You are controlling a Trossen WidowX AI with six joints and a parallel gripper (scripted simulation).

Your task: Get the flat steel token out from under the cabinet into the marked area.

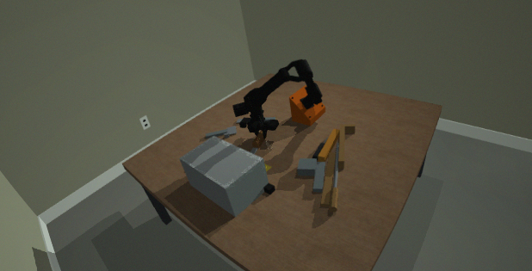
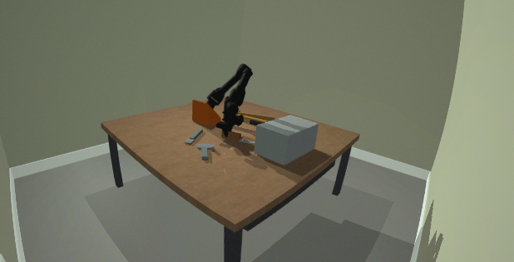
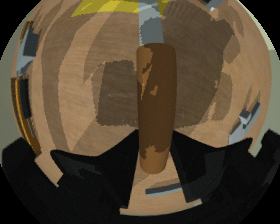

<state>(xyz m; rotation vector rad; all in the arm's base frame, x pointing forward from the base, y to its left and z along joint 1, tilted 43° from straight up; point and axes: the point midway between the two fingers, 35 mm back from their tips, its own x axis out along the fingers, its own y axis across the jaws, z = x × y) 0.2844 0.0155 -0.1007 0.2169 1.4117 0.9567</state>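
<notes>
Right now the orange bar is 140 mm behind my gripper tip, 320 mm to the left of it and 10 mm above it. The rest, counted from my gripper tip: grey block 40 mm ahead, 340 mm to the left, 10 mm above; wooden stick 30 mm ahead, 440 mm to the left; grey t-piece 80 mm ahead, 220 mm to the right.
</notes>
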